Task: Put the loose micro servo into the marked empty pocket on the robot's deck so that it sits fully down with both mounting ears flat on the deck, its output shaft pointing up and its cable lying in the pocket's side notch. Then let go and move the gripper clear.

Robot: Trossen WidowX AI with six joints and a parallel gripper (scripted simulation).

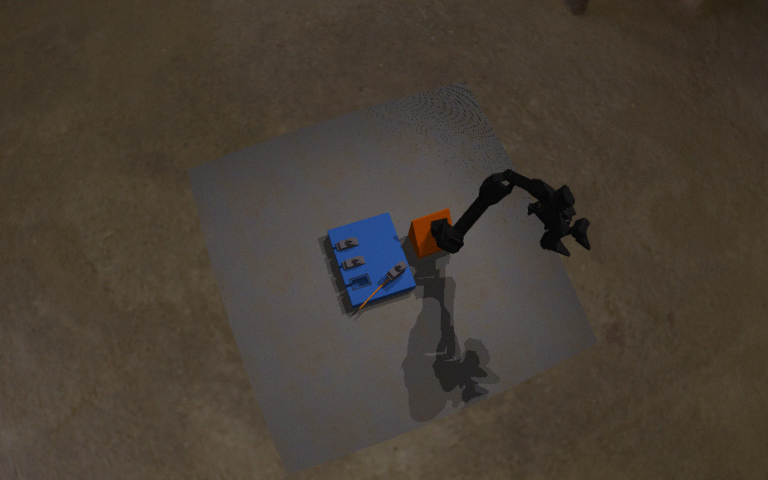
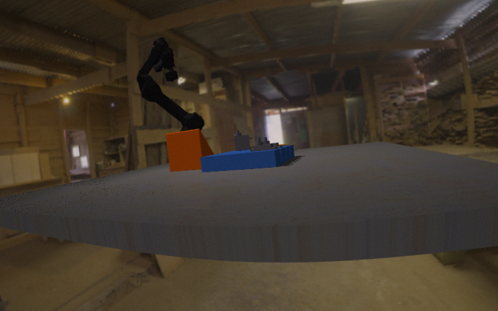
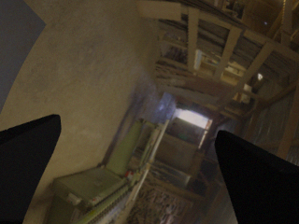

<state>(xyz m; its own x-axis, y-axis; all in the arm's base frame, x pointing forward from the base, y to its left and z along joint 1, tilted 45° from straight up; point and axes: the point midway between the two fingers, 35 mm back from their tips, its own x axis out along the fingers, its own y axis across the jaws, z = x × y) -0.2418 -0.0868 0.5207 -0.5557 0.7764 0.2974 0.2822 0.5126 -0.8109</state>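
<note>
Now: gripper tip 52 cm short of the deck, 48 cm above it and 31 cm to the left of it.
</note>
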